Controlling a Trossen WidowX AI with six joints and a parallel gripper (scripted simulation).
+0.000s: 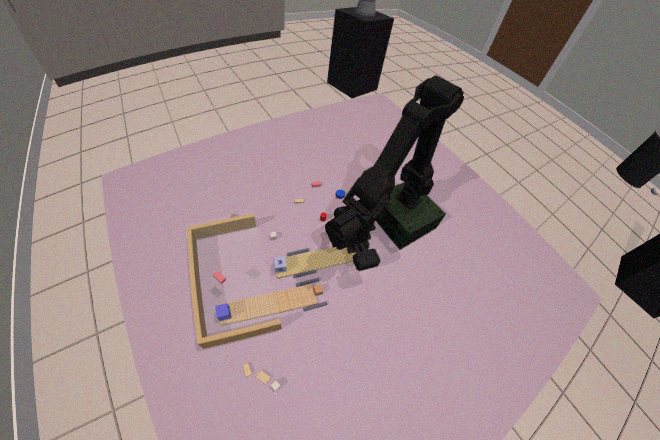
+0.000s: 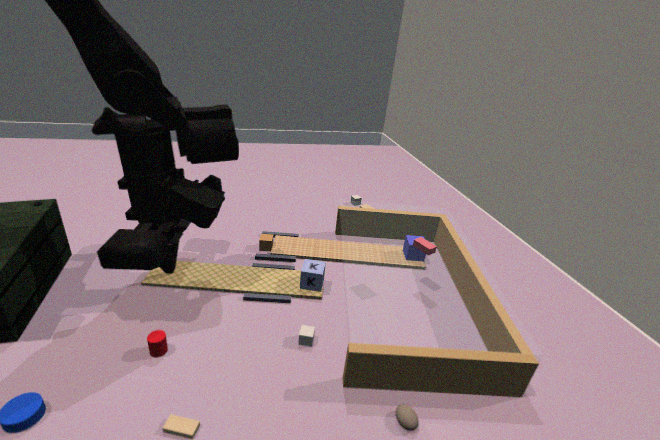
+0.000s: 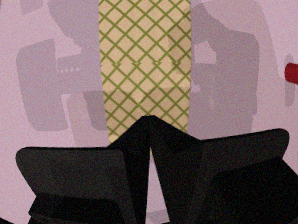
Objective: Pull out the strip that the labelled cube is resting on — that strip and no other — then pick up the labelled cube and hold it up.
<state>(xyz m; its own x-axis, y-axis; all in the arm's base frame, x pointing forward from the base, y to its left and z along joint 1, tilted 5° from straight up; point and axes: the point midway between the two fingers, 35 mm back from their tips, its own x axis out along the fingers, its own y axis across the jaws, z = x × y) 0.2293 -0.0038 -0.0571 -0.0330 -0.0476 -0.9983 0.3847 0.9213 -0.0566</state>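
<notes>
My gripper tip is 90 mm short of the yellow-green cross-hatched strip and 40 mm to the left of it. From my gripper tip the other things lie so: red cylinder 20 mm behind, 140 mm to the right, 10 mm above; labelled cube 180 mm ahead, 80 mm to the right, 20 mm above; orange block 150 mm ahead, 30 mm to the left, 10 mm above.
</notes>
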